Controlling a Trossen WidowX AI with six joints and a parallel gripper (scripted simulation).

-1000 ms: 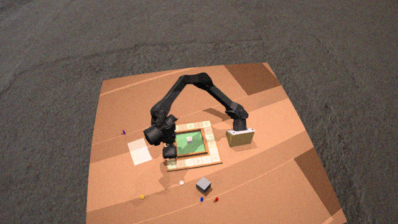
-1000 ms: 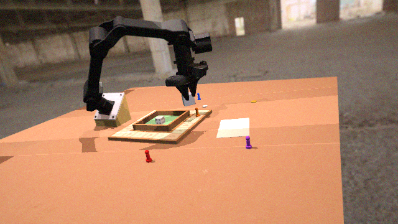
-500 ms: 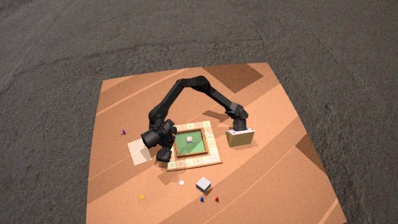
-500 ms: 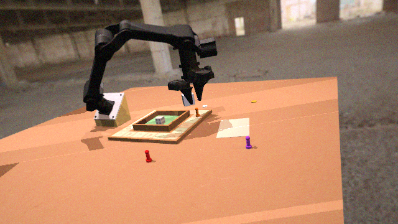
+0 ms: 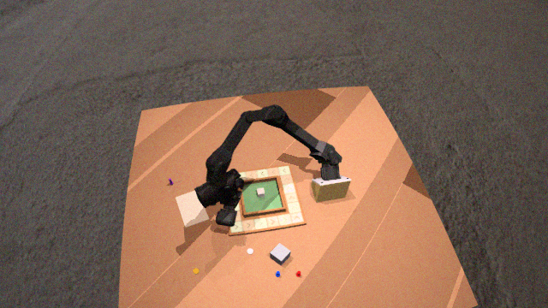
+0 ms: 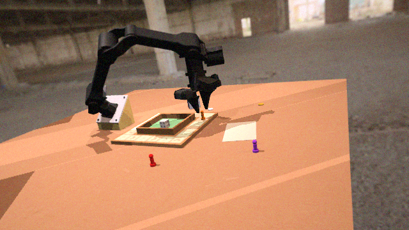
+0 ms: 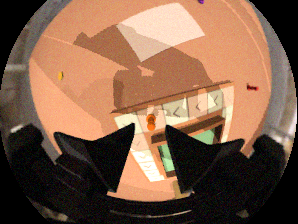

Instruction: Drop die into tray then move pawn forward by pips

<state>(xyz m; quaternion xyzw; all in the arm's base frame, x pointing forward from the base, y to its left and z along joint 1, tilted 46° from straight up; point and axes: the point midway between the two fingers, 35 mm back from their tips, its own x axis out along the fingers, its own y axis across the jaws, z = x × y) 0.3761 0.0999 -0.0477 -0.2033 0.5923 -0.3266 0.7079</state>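
The orange pawn lies 20 mm below my gripper tip. Also, from my gripper tip: pale card 170 mm ahead, 50 mm to the right, 40 mm below; white disc 140 mm to the left, 50 mm behind, 40 mm below; green floor 110 mm behind, 80 mm to the right, 40 mm below.
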